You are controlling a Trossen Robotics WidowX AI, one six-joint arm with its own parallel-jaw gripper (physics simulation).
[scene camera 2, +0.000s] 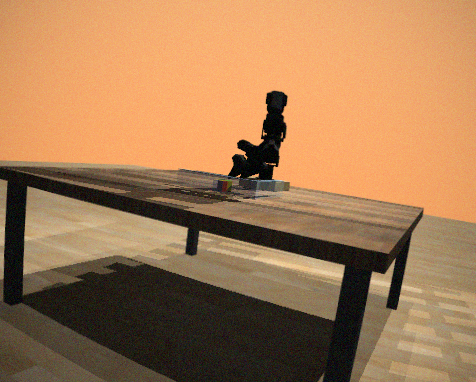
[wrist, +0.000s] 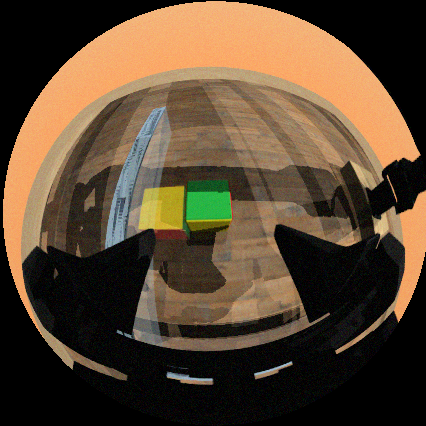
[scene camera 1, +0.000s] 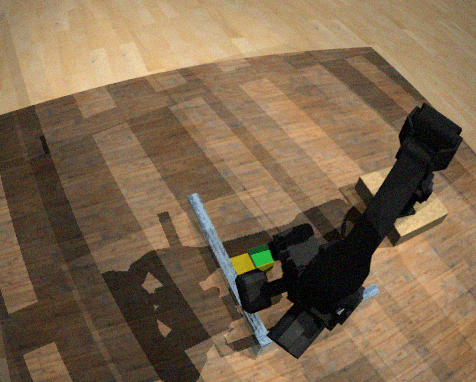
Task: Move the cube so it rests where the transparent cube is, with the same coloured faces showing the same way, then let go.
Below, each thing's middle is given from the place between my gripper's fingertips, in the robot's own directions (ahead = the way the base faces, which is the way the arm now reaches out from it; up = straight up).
Now: the transparent cube (wrist: 162,208) 5 cm ahead of my hand, 3 cm below it and 2 cm to the right of it. Round my hand: grey L-shaped rail (scene camera 2: 253,189) (3 cm to the right, 3 cm behind, 2 cm below).
